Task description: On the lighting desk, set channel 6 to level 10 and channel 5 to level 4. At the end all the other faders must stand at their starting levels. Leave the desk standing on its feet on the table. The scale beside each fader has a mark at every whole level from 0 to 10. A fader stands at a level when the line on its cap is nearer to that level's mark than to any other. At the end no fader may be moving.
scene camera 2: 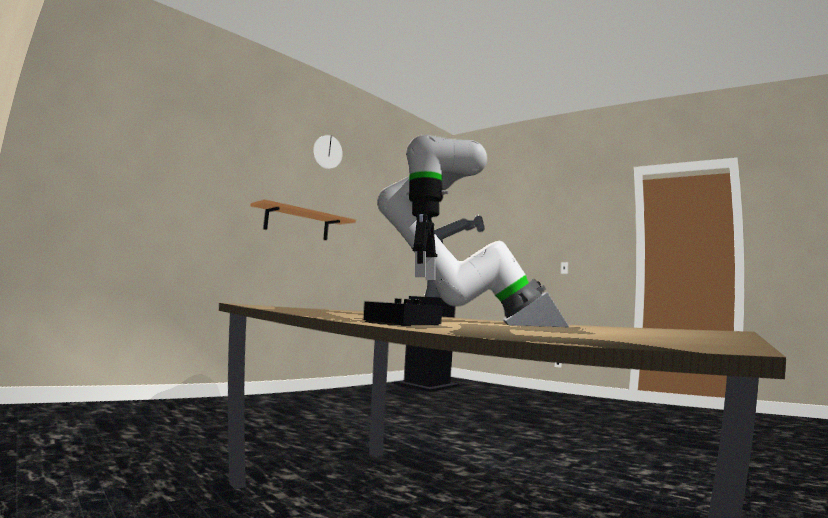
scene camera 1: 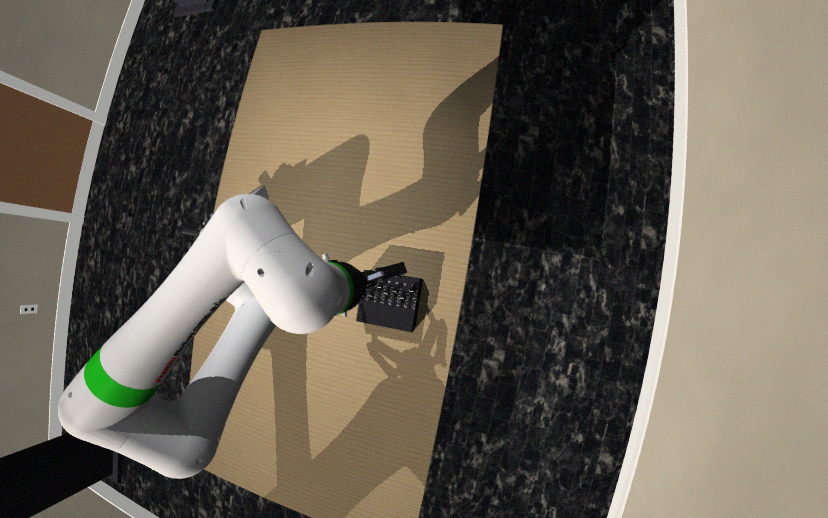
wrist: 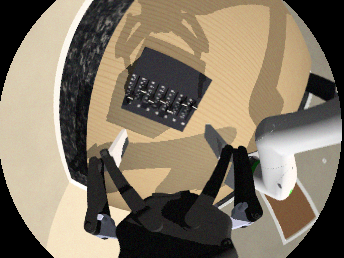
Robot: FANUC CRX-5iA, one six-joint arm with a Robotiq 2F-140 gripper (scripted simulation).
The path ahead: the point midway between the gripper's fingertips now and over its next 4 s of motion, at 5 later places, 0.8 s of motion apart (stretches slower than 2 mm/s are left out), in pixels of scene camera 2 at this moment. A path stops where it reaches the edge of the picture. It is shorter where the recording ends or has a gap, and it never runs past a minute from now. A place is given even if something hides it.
The gripper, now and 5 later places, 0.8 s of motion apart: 425, 278; 426, 290; 426, 295; 426, 298; 425, 302; 424, 302
